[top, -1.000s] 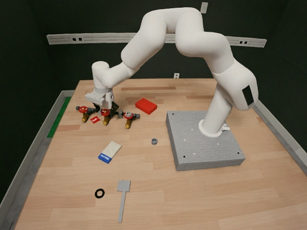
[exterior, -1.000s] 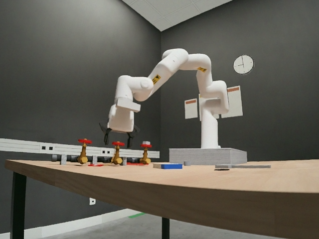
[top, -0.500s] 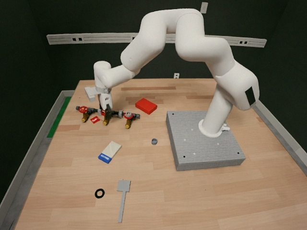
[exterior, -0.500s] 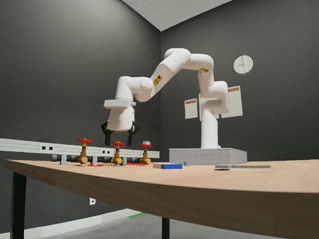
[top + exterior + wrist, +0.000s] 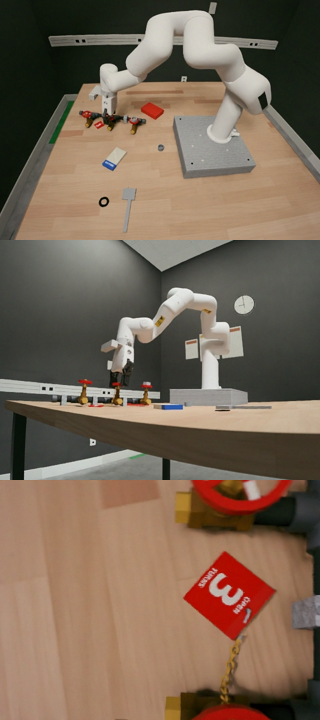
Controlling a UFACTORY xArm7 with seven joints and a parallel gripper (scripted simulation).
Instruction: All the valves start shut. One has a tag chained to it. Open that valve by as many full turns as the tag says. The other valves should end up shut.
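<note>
My gripper is now 80 mm short of the red tag, 80 mm above it and 20 mm to the left of it. Also, from my hand: blue box 200 mm to the left, 80 mm below, 80 mm behind; red block 210 mm behind, 170 mm to the right, 70 mm below; grey cap 130 mm behind, 10 mm to the left, 10 mm above.
</note>
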